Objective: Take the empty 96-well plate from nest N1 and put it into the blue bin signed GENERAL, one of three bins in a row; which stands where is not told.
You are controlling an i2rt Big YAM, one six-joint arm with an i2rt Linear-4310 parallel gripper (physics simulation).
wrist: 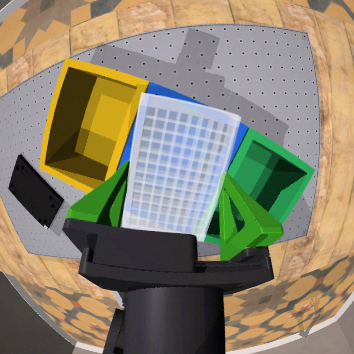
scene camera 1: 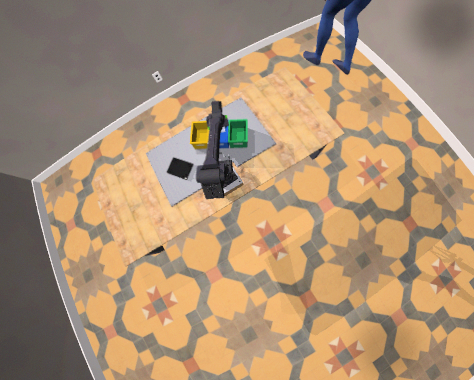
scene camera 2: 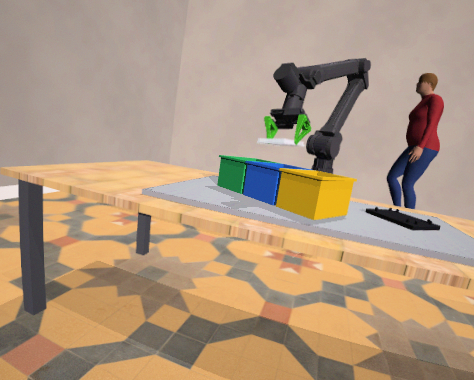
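Seen in the pictures: gripper, fingertip midpoint: [wrist: 176, 170] [scene camera 2: 281, 143]; arm's base, link origin: [scene camera 1: 226, 178].
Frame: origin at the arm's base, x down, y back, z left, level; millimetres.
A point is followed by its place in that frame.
Observation:
The clear, whitish 96-well plate [scene camera 2: 279, 142] @[x -110, y -376, z -139 mm] [wrist: 180, 165] @[x -119, y -316, z -147 mm] is held level between the green fingers of my gripper [scene camera 2: 287, 131] [wrist: 176, 170] @[x -110, y -309, z -141 mm], which is shut on it. The plate hangs above the row of bins, apart from them. In the wrist view it covers most of the blue bin [scene camera 1: 224, 138] @[x 48, y -277, z -149 mm] [scene camera 2: 262, 181] @[x 0, y -368, z -169 mm] [wrist: 162, 91] @[x -46, y -388, z -139 mm], the middle one of the row. The bin's inside is mostly hidden behind the plate. The sign GENERAL cannot be read in these frames. In scene camera 1 the arm hides the plate.
The yellow bin [scene camera 1: 200, 146] @[x 20, y -311, z 26 mm] [scene camera 2: 320, 197] @[x 0, y -461, z -16 mm] [wrist: 53, 120] @[x -42, y -396, z 22 mm] and the green bin [scene camera 1: 238, 145] @[x 17, y -157, z -193 mm] [scene camera 2: 231, 175] @[x 8, y -292, z -279 mm] [wrist: 280, 150] @[x -47, y -294, z -277 mm] stand on either side of the blue one. A black nest [scene camera 1: 179, 168] @[x 41, y -270, z 234 mm] [scene camera 2: 402, 218] @[x 42, y -298, z 227 mm] [wrist: 34, 192] @[x 42, y -275, z 215 mm] lies on the grey board [scene camera 1: 172, 192] @[x 53, y -153, z 365 mm] [scene camera 2: 175, 192] @[x 53, y -471, z -372 mm] [wrist: 300, 75] @[x 53, y -408, z -400 mm], beyond the yellow bin. Two people stand away from the table.

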